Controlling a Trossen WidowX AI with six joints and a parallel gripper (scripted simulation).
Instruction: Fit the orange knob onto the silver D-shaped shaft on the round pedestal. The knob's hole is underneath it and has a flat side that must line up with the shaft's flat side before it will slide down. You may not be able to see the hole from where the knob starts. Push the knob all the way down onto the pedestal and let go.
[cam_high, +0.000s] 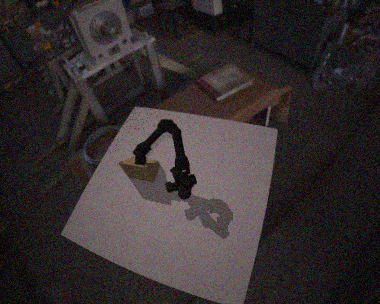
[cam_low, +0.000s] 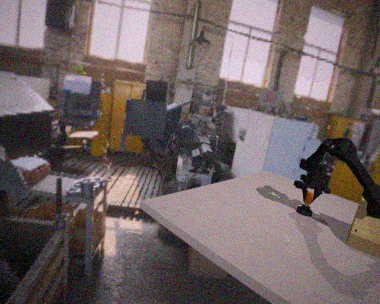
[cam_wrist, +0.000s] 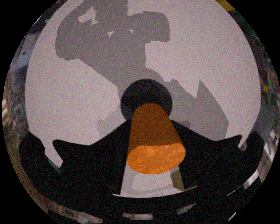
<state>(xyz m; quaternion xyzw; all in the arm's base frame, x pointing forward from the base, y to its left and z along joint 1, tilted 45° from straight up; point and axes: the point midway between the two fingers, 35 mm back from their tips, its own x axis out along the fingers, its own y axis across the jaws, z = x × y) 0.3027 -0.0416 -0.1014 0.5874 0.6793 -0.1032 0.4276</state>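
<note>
My gripper tip is 40 mm above the round dark pedestal. The rest, counted from my gripper tip: orange knob (30 mm above).
</note>
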